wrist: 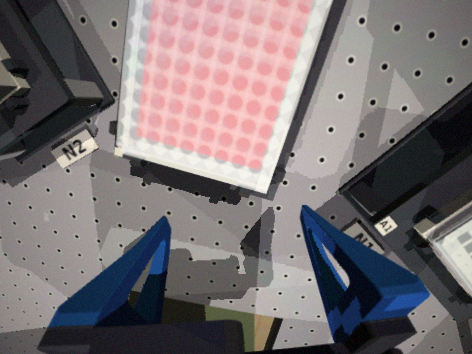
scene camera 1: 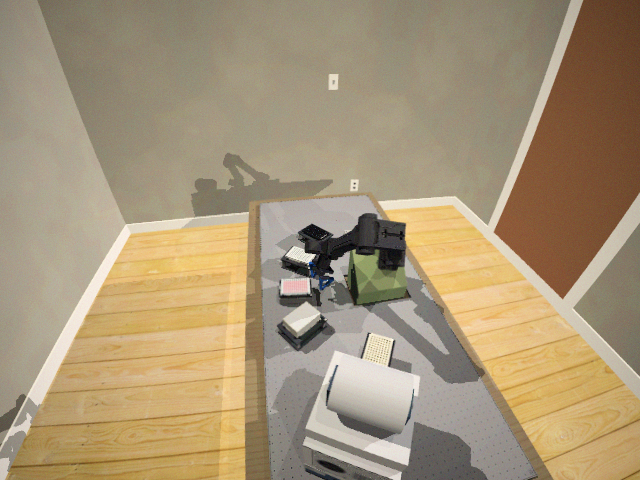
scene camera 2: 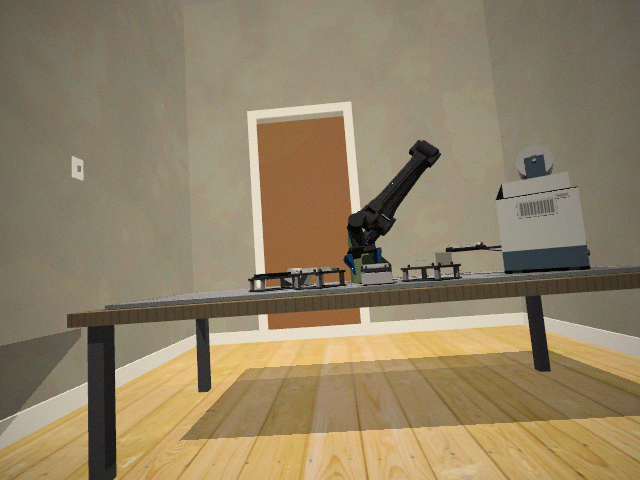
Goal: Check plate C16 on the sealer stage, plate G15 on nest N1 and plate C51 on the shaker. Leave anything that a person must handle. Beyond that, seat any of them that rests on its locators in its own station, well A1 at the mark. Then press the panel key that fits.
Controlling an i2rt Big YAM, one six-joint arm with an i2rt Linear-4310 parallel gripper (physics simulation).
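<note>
A pink-welled plate (scene camera 1: 295, 286) (wrist: 215, 85) lies on the low block that seems to be the shaker (scene camera 2: 376, 274); its fit on the locators is unclear. My gripper (scene camera 1: 318, 276) (scene camera 2: 366, 267) (wrist: 234, 217) is open and empty, beyond the plate's near short edge in the wrist view. A white plate (scene camera 1: 299, 255) (wrist: 457, 245) is on nest N1, whose label (wrist: 369, 240) and A1 mark (wrist: 385, 226) show; dark bare nest shows beside it. A cream-welled plate (scene camera 1: 378, 349) is at the sealer stage, in front of the sealer (scene camera 1: 361, 408) (scene camera 2: 542, 227). Plate codes are unreadable. No panel key can be made out.
A pale block (scene camera 1: 302, 318) (scene camera 2: 443, 258) sits on a dark nest beside label N2 (wrist: 75, 148). A black rack-like piece (scene camera 1: 315, 231) stands at the far end. The arm's green base (scene camera 1: 377, 281) is beside the stations. The sealer stands tall at the near end.
</note>
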